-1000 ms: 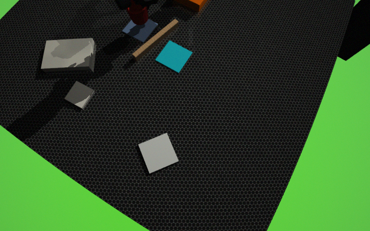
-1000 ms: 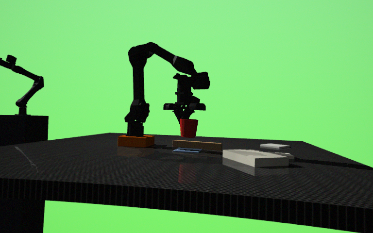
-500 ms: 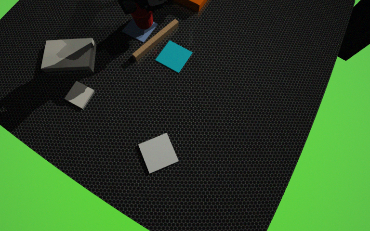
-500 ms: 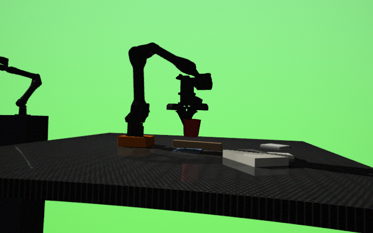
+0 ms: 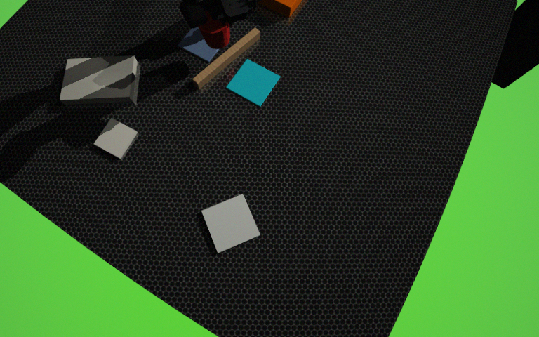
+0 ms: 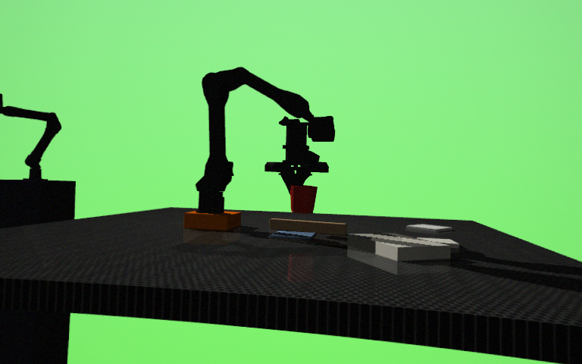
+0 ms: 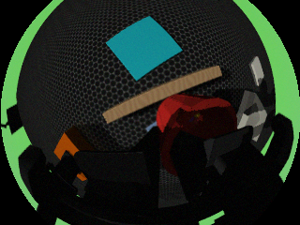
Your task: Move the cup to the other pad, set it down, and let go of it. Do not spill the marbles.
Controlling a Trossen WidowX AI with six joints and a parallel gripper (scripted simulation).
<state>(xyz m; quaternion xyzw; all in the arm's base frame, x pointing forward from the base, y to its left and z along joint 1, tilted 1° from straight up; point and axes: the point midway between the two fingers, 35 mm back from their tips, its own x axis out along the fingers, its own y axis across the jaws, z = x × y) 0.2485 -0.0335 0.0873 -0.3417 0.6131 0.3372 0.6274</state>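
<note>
Now: gripper tip 60 mm short of the teal pad, 100 mm to the right of it and 100 mm above it. Round my gripper tip: pale blue pad: 10 mm ahead, 70 mm to the right, 100 mm below; then wooden bar: 30 mm ahead, 10 mm to the left, 80 mm below; then red cup: 30 mm ahead, 20 mm to the right.
</note>
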